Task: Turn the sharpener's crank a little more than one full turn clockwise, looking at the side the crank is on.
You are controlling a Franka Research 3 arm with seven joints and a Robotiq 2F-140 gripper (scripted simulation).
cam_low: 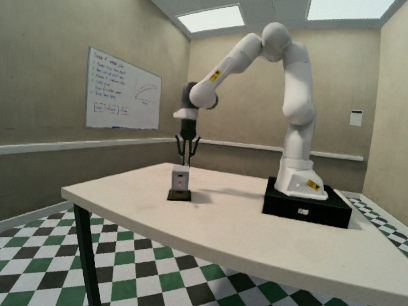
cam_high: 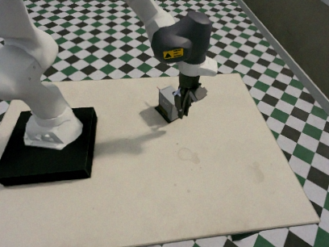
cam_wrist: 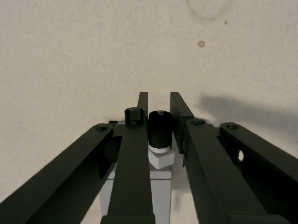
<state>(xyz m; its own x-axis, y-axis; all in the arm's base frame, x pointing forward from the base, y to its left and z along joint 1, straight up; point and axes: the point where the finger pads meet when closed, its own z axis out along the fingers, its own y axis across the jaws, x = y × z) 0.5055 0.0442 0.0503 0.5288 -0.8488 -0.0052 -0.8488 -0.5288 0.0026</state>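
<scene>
The black knob lies 1 cm behind my hand, 1 cm to the left of it and 1 cm below it.
</scene>
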